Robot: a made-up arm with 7 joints.
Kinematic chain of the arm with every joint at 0, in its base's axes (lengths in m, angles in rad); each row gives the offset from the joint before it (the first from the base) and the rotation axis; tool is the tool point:
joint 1: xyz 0 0 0.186 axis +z
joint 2: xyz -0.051 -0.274 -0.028 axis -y
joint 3: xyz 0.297 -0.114 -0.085 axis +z
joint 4: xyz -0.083 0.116 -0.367 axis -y
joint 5: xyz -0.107 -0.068 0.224 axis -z
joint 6: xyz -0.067 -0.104 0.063 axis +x
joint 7: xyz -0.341 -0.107 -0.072 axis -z
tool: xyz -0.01 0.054 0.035
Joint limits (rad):
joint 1: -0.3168..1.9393
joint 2: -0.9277..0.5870
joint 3: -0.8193..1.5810
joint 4: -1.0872..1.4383
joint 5: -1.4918..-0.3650
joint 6: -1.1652..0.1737
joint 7: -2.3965..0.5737
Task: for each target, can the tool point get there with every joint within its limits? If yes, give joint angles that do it. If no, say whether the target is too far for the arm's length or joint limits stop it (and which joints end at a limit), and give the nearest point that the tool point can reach.
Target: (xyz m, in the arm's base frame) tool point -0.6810 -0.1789 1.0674
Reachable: no: joint limits stop it (at a limit: joint 1, joint 2, joint 5, joint 6) | nearest point -0.5327 -0.2305 0.3681 | short by 0.717 m
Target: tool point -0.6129 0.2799 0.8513
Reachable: no: joint limits stop it (at a limit: joint 1, joint 2, joint 5, joint 6) | nearest point -0.5023 0.0262 0.3075 | short by 0.610 m
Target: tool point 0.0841 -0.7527 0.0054
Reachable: yes | joints 0.1219 -0.0465 -0.3376 -0.0019 -1.3481 -0.6655 -0.6625
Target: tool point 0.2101 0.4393 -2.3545
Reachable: no: too far | nearest point 0.6641 0.3763 -0.9042 | short by 1.521 m
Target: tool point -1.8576 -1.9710 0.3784
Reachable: no: too far | nearest point -0.7994 -0.8482 -0.1115 | short by 1.619 m
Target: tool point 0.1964 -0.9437 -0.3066
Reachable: yes | joints 0.1535 -0.5491 0.7661 1.0070 -1.2721 -0.7044 -0.6914
